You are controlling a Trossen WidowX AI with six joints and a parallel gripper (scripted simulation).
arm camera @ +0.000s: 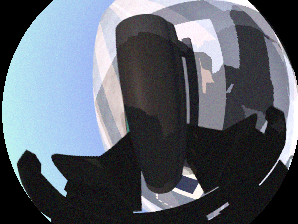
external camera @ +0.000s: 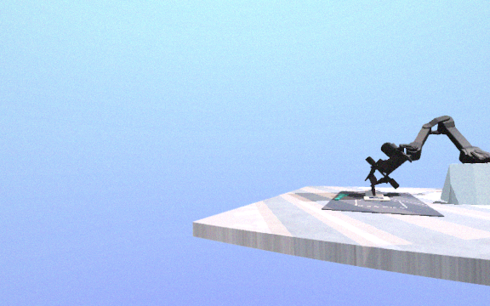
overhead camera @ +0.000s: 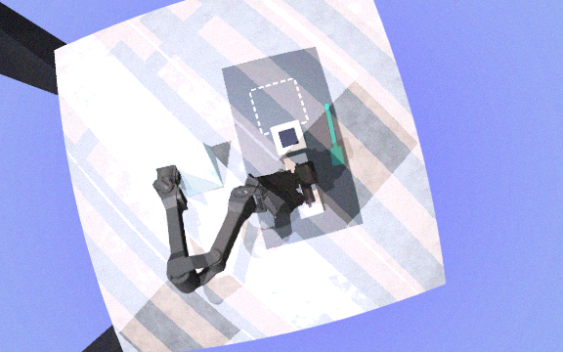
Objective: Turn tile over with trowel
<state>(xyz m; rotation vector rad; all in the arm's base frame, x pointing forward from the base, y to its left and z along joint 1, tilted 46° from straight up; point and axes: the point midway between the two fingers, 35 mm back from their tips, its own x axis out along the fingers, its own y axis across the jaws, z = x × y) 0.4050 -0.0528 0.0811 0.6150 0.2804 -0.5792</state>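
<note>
Now: the tile 4 cm behind my gripper tip, 14 cm to the left of it and 5 cm below it. The rest, counted from my gripper tip: teal trowel (11 cm ahead, 10 cm to the left, 6 cm below).
</note>
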